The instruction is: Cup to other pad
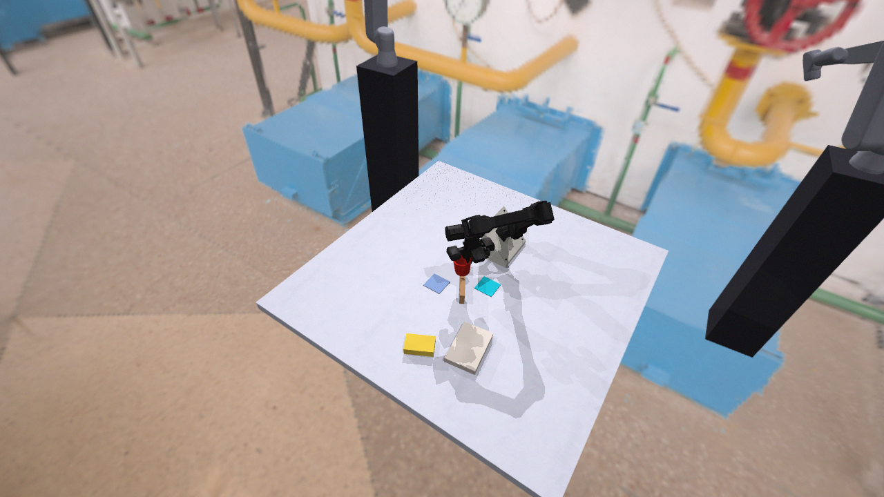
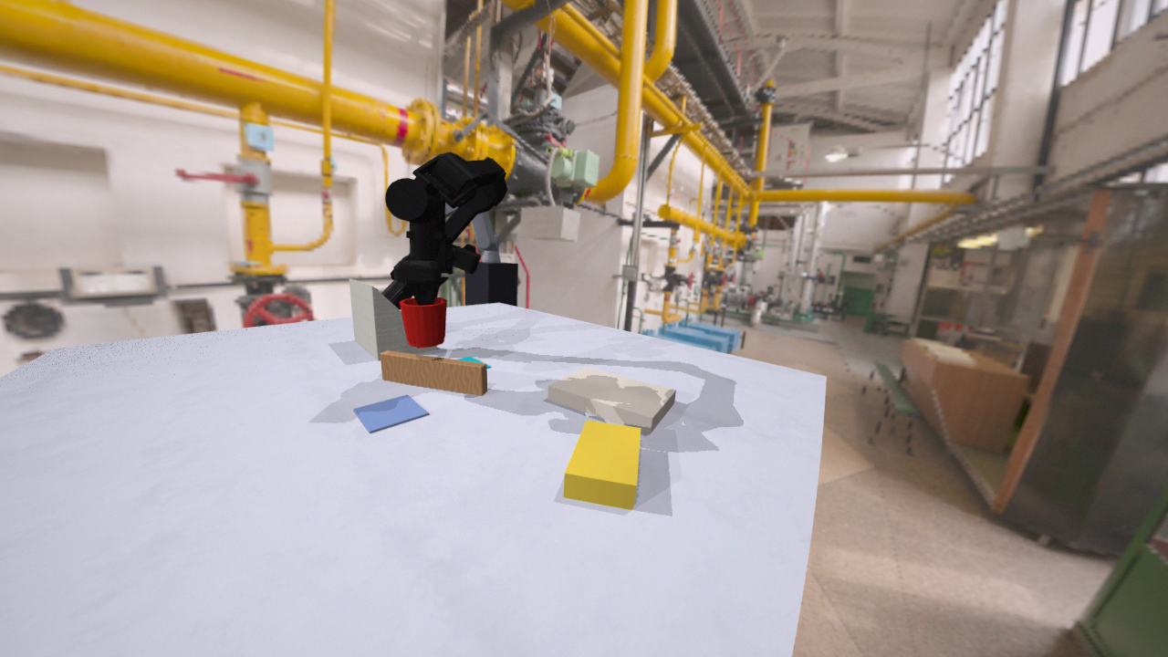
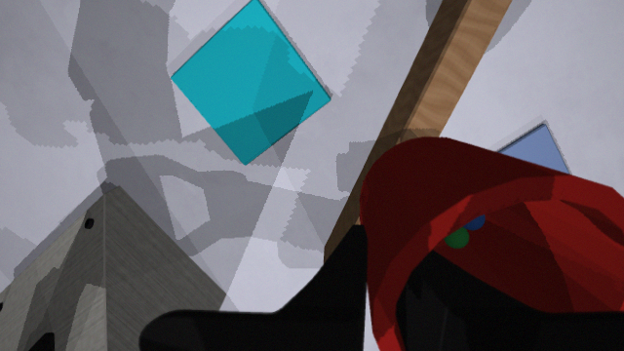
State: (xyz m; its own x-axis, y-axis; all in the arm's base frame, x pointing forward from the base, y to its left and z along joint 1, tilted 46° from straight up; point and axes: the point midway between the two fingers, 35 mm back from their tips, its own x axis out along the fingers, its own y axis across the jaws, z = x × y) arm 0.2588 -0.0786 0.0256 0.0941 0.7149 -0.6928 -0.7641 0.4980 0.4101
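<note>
Now: gripper tip 4 cm to the left of the blue marble, 3 cm short of it and 2 cm above it. From my gripper tip the other things lie so: wooden bar 10 cm below, 2 cm ahead, 1 cm to the right; then teal pad 13 cm below, 8 cm to the left, 2 cm behind; then red cup 2 cm to the right, 2 cm ahead.
</note>
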